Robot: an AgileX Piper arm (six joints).
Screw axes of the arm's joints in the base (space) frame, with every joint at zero. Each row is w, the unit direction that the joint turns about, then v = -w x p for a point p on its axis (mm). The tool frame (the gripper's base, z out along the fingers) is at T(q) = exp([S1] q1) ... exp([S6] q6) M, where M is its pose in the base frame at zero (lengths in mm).
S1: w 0 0 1 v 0.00 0.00 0.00
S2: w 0 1 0 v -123.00 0.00 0.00
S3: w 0 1 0 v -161.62 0.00 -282.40
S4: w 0.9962 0 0.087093 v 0.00 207.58 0.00
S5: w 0 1 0 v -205.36 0.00 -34.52
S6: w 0.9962 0 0.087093 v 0.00 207.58 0.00
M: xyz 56.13 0.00 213.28 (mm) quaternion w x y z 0.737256 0 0.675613 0
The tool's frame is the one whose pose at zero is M.
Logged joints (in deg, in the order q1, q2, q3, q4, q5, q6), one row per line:
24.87, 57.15, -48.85, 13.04, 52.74, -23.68
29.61, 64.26, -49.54, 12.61, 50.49, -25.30
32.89, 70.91, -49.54, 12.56, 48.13, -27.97
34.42, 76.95, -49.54, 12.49, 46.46, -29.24
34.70, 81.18, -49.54, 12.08, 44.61, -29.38
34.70, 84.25, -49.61, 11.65, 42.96, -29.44
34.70, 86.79, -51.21, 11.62, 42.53, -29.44
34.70, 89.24, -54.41, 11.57, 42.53, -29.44
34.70, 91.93, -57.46, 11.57, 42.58, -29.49
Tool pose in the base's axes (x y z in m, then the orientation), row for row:
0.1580, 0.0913, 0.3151, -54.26, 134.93, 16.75
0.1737, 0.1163, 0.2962, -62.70, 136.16, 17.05
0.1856, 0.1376, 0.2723, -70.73, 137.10, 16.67
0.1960, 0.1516, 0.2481, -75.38, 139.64, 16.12
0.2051, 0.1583, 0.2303, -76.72, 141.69, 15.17
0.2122, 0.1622, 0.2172, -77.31, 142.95, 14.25
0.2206, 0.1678, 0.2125, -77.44, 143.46, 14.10
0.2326, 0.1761, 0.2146, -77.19, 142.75, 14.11
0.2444, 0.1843, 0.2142, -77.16, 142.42, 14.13
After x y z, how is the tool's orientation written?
As a rotation vector, in degrees.
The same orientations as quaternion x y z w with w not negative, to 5 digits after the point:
-0.35482, 0.88234, 0.10953, 0.28909
-0.40224, 0.87350, 0.10938, 0.25148
-0.44517, 0.86290, 0.10492, 0.21501
-0.46505, 0.86150, 0.09945, 0.17791
-0.46811, 0.86452, 0.09256, 0.15781
-0.46877, 0.86677, 0.08640, 0.14660
-0.46843, 0.86778, 0.08529, 0.14232
-0.46859, 0.86658, 0.08566, 0.14871
-0.46909, 0.86584, 0.08590, 0.15131

